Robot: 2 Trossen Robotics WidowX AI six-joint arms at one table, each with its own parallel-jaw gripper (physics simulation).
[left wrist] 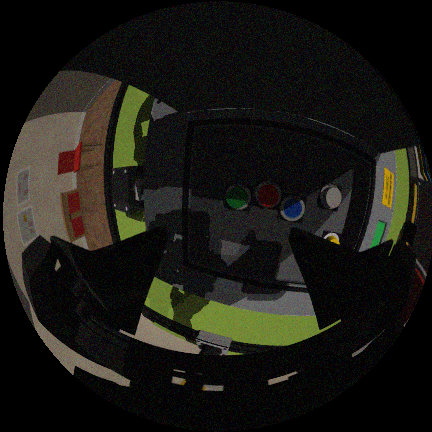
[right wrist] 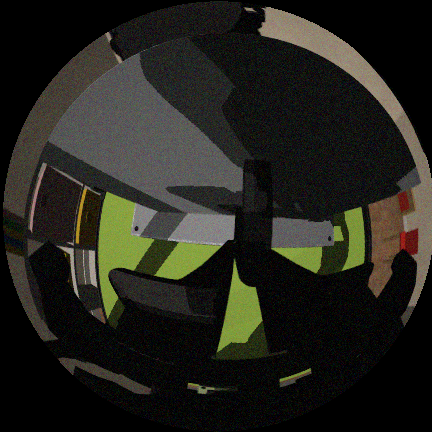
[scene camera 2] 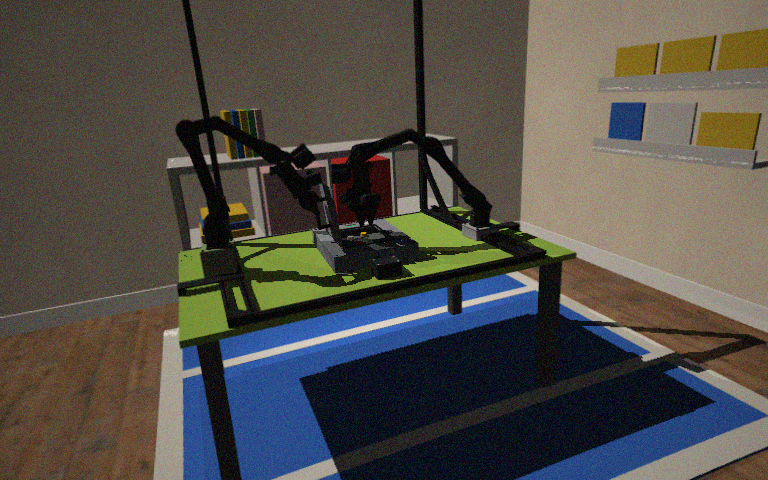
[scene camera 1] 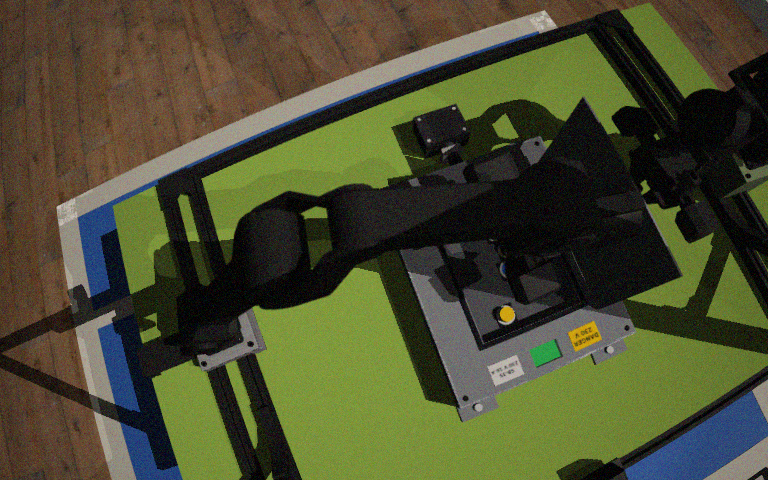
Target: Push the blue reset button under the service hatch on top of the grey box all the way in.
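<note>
The grey box (scene camera 1: 447, 339) (left wrist: 280, 305) has a recessed dark panel. Its service hatch (scene camera 1: 628, 254) (scene camera 2: 327, 212) (right wrist: 115, 130) stands raised. My right gripper (right wrist: 241, 245) is shut on the hatch's dark handle (right wrist: 257, 200). My left gripper (scene camera 2: 367, 220) (left wrist: 230, 233) is open and empty over the panel. The blue button (left wrist: 292, 209) (scene camera 1: 502, 269) sits in a pale ring, close to one left fingertip in the left wrist view; the remaining gap and the button's depth cannot be told. In scene camera 1 the left arm and finger hide most of it.
A red button (left wrist: 268, 195), a green button (left wrist: 237, 196), a white knob (left wrist: 332, 197) and a yellow button (scene camera 1: 506, 314) share the panel. A small black box (scene camera 1: 438, 130) (scene camera 2: 387, 266) adjoins the grey box. A black frame (scene camera 1: 362, 121) runs along the green table's edge.
</note>
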